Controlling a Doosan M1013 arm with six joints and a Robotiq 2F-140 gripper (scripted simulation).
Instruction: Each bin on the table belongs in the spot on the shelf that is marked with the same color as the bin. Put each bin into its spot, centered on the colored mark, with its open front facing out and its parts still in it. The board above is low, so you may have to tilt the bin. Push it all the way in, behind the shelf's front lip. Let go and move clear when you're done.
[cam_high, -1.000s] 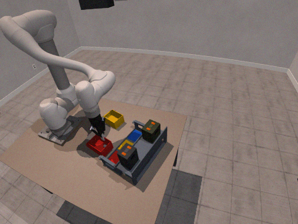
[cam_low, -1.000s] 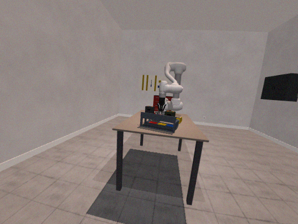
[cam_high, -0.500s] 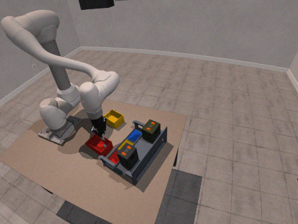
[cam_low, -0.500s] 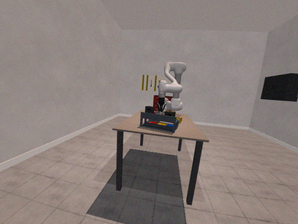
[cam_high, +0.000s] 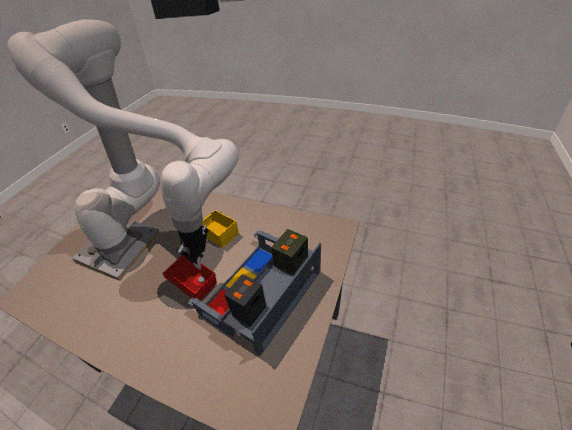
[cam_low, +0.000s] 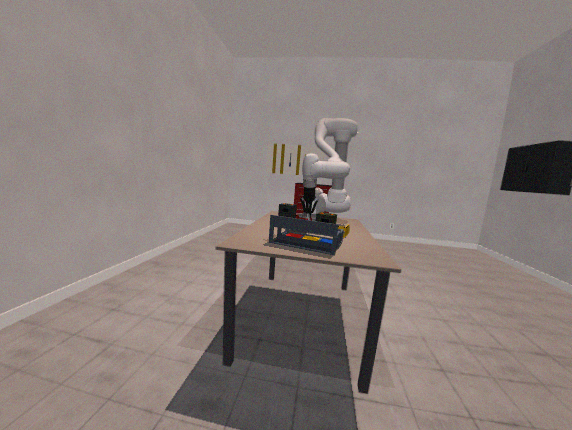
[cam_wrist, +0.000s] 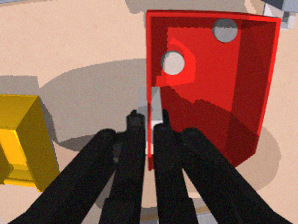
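The red bin lies 2 cm behind my hand, 5 cm to the right of it and 4 cm below it. The rest, counted from my hand: yellow bin (8 cm behind, 23 cm to the left, 7 cm below); grey shelf (29 cm ahead, 1 cm to the left, 1 cm below).
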